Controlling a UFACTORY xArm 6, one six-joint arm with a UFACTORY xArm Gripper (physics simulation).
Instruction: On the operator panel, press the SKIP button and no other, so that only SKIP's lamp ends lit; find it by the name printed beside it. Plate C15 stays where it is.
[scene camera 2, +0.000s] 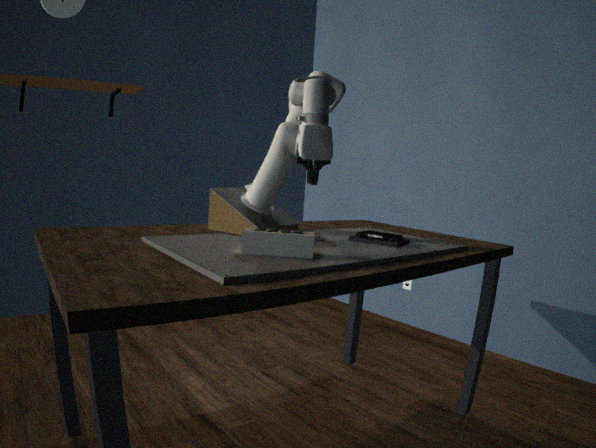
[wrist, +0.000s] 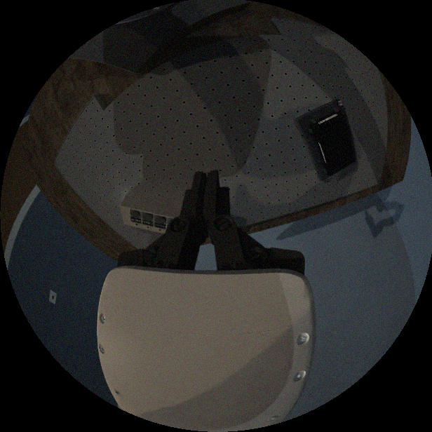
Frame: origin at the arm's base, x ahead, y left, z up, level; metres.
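Where they show: gripper, fingertip midpoint: (scene camera 2: 312, 184); arm's base at its link origin: (scene camera 2: 256, 205).
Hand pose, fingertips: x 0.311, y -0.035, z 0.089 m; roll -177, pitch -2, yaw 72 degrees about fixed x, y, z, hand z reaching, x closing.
Observation:
Each offset is from my fingertips to the centre of the thing. Level surfaces: height alone.
A pale box @(0.111 m ahead, 0.199 m right, 0.137 m down) (scene camera 2: 278, 243) (wrist: 150, 196), which looks like the operator panel, stands on the pegboard. In the wrist view it lies left of the fingers, with several dark square fields along one edge and small dots beside them; the fingers hide part of that row. The printed names are too small and dark to read, so SKIP cannot be picked out, and no lit lamp can be made out. My gripper (scene camera 2: 312, 182) (wrist: 209, 185) is shut and empty, high above the pegboard. Plate C15 cannot be identified by its name.
A black tray-like object @(0.089 m ahead, 0.223 m left, 0.146 m down) (scene camera 2: 378, 238) (wrist: 336, 145) with bright strips sits on the pegboard @(0.165 m down) (scene camera 2: 195, 251) (wrist: 90, 145), apart from the pale box. The pegboard lies on the wooden table @(0.177 m down) (scene camera 2: 100, 275). The arm's wedge-shaped base (scene camera 2: 225, 214) stands behind the pale box.

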